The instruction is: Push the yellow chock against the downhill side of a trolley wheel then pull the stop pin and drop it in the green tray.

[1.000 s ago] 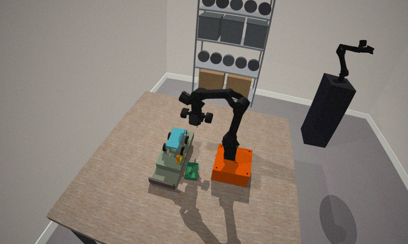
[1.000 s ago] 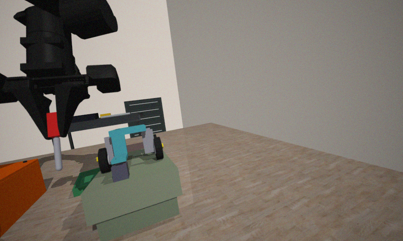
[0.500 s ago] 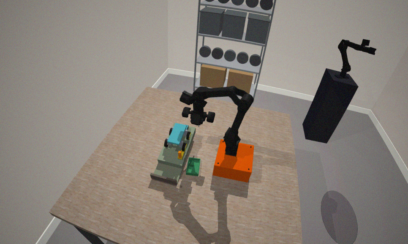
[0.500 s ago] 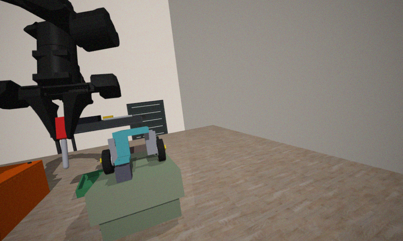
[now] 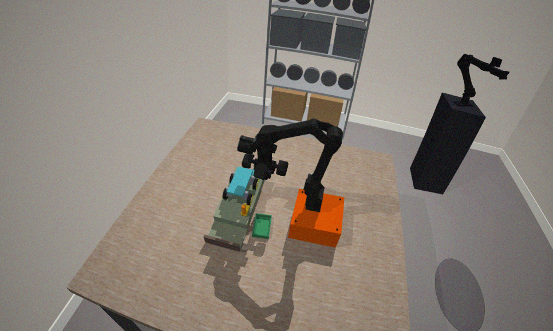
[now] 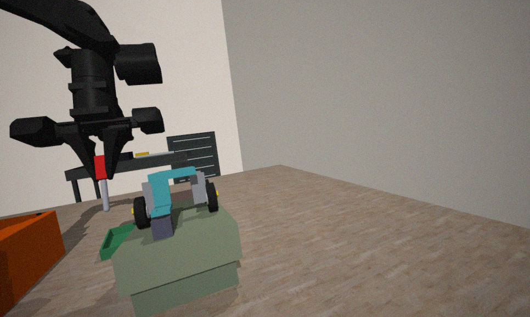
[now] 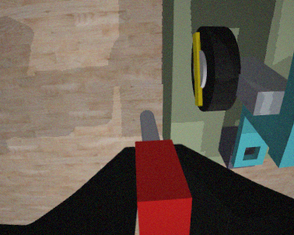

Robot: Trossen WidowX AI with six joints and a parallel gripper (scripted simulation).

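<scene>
My gripper tip is 50 mm short of the yellow chock, 140 mm to the right of it and 80 mm above it. Also, from my gripper tip: red-headed stop pin right at my gripper tip; ramp block 100 mm ahead, 50 mm to the left, 120 mm below; blue trolley 100 mm ahead, 50 mm to the left, 50 mm below.
</scene>
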